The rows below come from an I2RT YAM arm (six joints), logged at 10 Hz.
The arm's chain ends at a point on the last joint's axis. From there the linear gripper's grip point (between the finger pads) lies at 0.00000 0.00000 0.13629 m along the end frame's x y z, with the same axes.
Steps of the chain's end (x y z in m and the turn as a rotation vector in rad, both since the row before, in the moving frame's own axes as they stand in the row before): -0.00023, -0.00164, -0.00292, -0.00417, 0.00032, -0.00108; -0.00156, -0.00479, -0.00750, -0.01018, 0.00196, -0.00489; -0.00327, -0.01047, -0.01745, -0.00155, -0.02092, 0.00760; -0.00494, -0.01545, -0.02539, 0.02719, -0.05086, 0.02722; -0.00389, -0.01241, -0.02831, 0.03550, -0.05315, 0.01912; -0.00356, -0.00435, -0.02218, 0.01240, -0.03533, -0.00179; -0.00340, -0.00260, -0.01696, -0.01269, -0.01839, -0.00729; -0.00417, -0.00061, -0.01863, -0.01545, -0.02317, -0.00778; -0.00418, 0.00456, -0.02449, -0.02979, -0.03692, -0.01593; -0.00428, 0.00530, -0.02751, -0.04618, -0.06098, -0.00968; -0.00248, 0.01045, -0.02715, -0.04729, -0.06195, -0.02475
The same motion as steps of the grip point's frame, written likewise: -0.00019, -0.00107, -0.00292, -0.00417, 0.00032, -0.00108; -0.00129, -0.00340, -0.00751, -0.01018, 0.00196, -0.00489; -0.00612, -0.01027, -0.01748, -0.00155, -0.02092, 0.00760; -0.01182, -0.01925, -0.02562, 0.02719, -0.05086, 0.02722; -0.01108, -0.01731, -0.02859, 0.03550, -0.05315, 0.01912; -0.00838, -0.00604, -0.02228, 0.01240, -0.03533, -0.00179; -0.00590, -0.00086, -0.01699, -0.01269, -0.01839, -0.00729; -0.00732, 0.00151, -0.01868, -0.01545, -0.02317, -0.00778; -0.00918, 0.00866, -0.02464, -0.02979, -0.03692, -0.01593; -0.01255, 0.01163, -0.02791, -0.04618, -0.06098, -0.00968; -0.01083, 0.01699, -0.02756, -0.04729, -0.06195, -0.02475
